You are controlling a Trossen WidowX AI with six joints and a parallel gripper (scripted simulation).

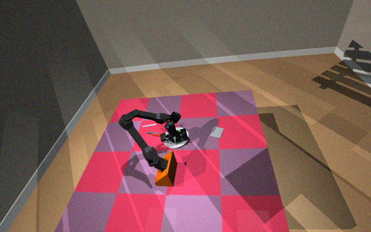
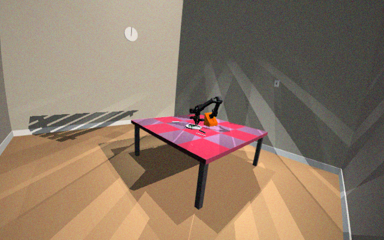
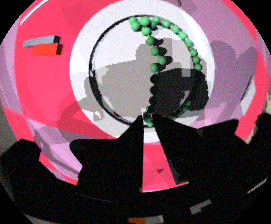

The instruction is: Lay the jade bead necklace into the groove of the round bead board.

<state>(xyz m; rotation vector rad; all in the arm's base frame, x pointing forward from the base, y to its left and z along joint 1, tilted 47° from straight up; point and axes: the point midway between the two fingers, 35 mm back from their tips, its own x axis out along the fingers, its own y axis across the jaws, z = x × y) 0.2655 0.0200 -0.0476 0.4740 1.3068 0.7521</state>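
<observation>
Now: gripper tip 5 cm short of the round white bead board, 1 cm to the right of it and 1 cm above it. Round my gripper tip: red-handled tool: 18 cm to the left, 10 cm ahead, 1 cm below; flat grey pad: 30 cm to the right, 9 cm ahead, 1 cm below; thin white rod: 25 cm to the left, 20 cm ahead, 1 cm below.
</observation>
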